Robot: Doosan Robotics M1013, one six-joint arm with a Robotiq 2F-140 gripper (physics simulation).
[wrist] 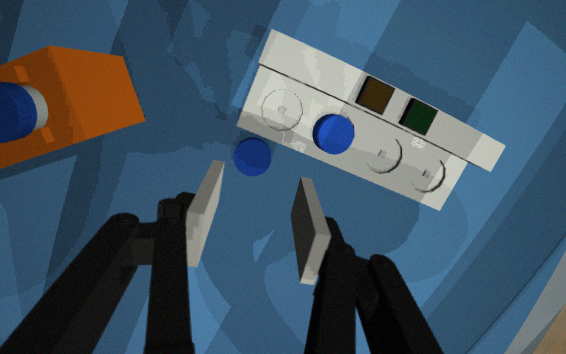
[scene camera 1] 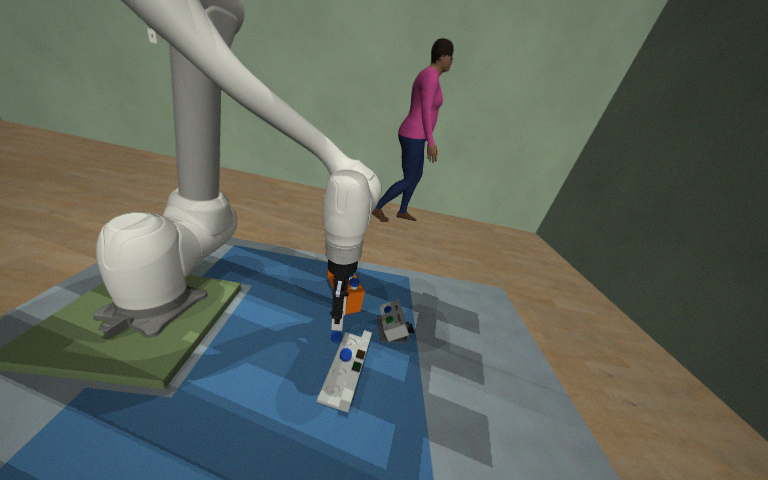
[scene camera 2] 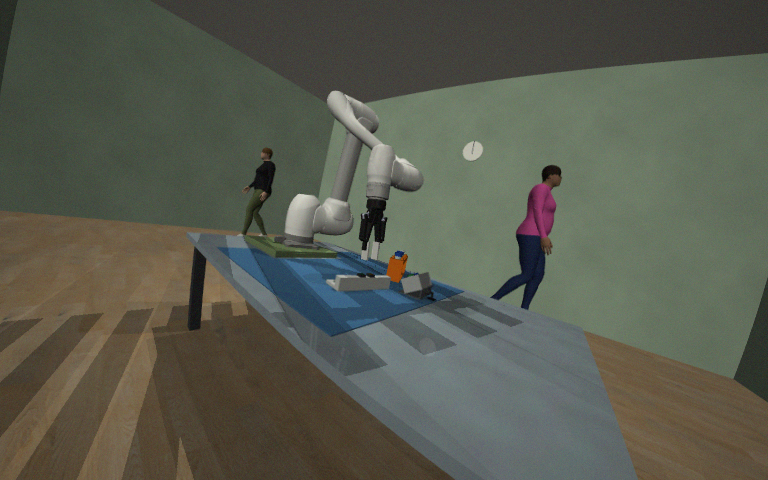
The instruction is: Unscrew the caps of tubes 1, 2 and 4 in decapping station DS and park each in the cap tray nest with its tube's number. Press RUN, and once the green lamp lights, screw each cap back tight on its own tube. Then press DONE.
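Frame: origin at the arm's base, x down, y ahead, z right, level; centimetres.
Seen in the pictures: gripper, fingertip midpoint: [wrist: 258, 189] [scene camera 1: 338, 321] [scene camera 2: 369, 259]; arm's base at its link origin: [scene camera 1: 156, 304] [scene camera 2: 297, 244].
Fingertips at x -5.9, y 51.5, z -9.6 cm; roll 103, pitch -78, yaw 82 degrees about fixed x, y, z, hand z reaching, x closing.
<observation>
Pixels of each thing's top centre, then the offset from my fingertips to it.
- white tray block at its top centre: [wrist: 382, 140] [scene camera 1: 349, 356] [scene camera 2: 361, 271] dx +3.2, dy +6.4, dz +7.5 cm
- Dark amber at its top centre: [wrist: 376, 95] dx +3.2, dy +9.2, dz +5.5 cm
- orange holder at its top centre: [scene camera 1: 346, 271] [scene camera 2: 400, 255] dx -1.8, dy -5.5, dz -21.9 cm
- tube with a blue cap, top centre: [scene camera 1: 354, 280] [scene camera 2: 398, 252] dx -3.6, dy -0.6, dz -15.8 cm
- grey box at its top centre: [scene camera 1: 396, 311] [scene camera 2: 419, 271] dx +0.1, dy +15.9, dz -11.9 cm
- blue button at its top centre: [scene camera 1: 388, 307] dx +1.0, dy +13.1, dz -13.3 cm
- green button at its top centre: [scene camera 1: 390, 317] dx +1.0, dy +14.6, dz -9.1 cm
My gripper [scene camera 1: 336, 324] [scene camera 2: 369, 257] [wrist: 258, 189] is partly open and empty, above the mat. A blue cap [scene camera 1: 336, 337] [wrist: 252, 156] lies on the mat beside the end of a white tray block [scene camera 1: 333, 400] [scene camera 2: 362, 284] [wrist: 450, 192]; in the wrist view it shows just beyond the fingertips. Another blue cap [scene camera 1: 346, 354] [wrist: 333, 134] sits in the tray's second nest from the orange end; the other nests are empty. Dark amber [wrist: 376, 95] and dark green [wrist: 419, 116] squares look unlit. An orange holder [scene camera 1: 355, 301] [scene camera 2: 396, 270] [wrist: 102, 100] carries a tube with a blue cap [scene camera 1: 354, 282] [scene camera 2: 399, 253] [wrist: 14, 112]. Nest numbers are unreadable.
A grey box [scene camera 1: 397, 332] [scene camera 2: 416, 285] with a blue button [scene camera 1: 387, 309] and a green button [scene camera 1: 389, 319] stands beside the orange holder. The arm's base stands on a green plate [scene camera 1: 164, 370] [scene camera 2: 305, 254]. A person in pink [scene camera 1: 424, 104] [scene camera 2: 540, 209] is beyond the table.
</observation>
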